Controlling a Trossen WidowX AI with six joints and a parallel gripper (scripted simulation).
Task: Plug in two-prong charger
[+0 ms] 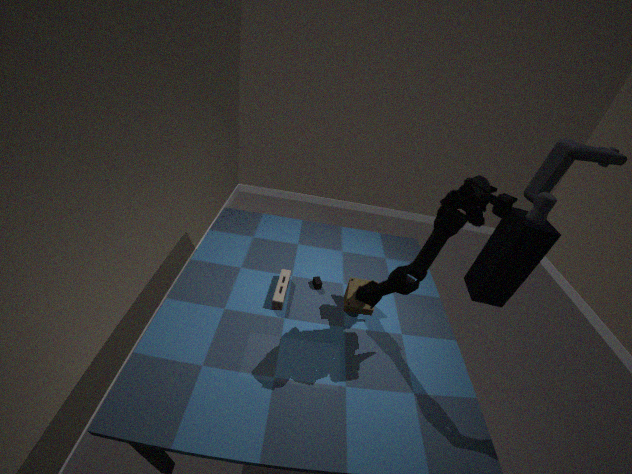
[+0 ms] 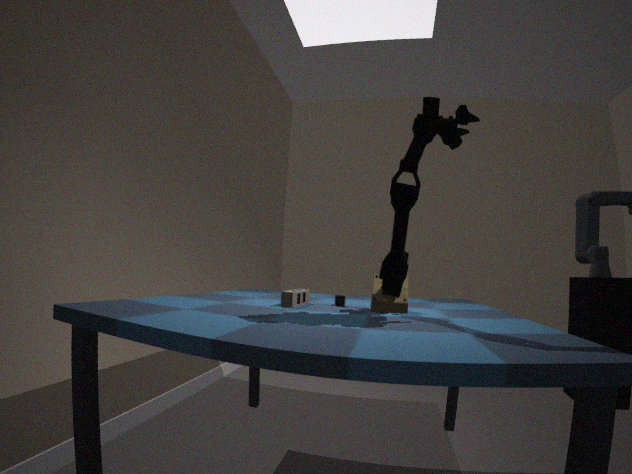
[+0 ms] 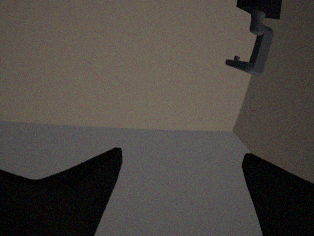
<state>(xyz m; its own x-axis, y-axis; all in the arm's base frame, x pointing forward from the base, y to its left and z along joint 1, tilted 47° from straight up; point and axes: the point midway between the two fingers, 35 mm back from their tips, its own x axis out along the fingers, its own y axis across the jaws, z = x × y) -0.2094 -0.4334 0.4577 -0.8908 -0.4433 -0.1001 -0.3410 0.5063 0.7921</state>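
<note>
My gripper tip is now 670 mm above the dark two-prong charger, 530 mm short of it and 110 mm to the left of it.
</note>
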